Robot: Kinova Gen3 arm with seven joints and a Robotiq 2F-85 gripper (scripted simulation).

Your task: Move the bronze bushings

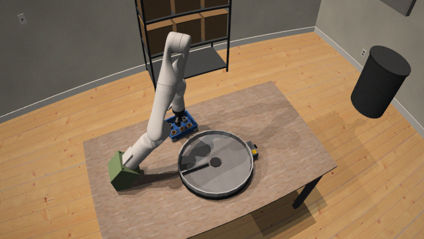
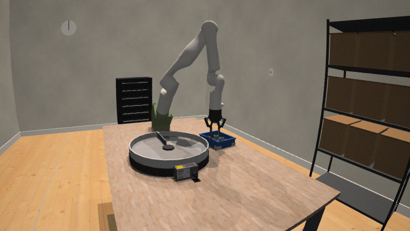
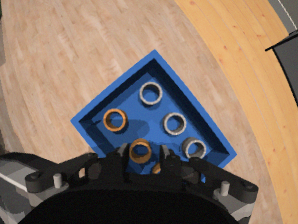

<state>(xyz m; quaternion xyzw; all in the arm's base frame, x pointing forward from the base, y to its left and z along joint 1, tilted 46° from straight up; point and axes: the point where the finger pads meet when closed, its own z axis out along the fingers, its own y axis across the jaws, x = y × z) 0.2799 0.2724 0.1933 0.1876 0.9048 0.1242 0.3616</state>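
My gripper is now 6 cm above the blue crate and 2 cm to the right of it. The rest, counted from my hand: turntable: 31 cm to the right, 17 cm ahead, 4 cm below; then grey turntable disc: 31 cm to the right, 15 cm ahead, 3 cm below.
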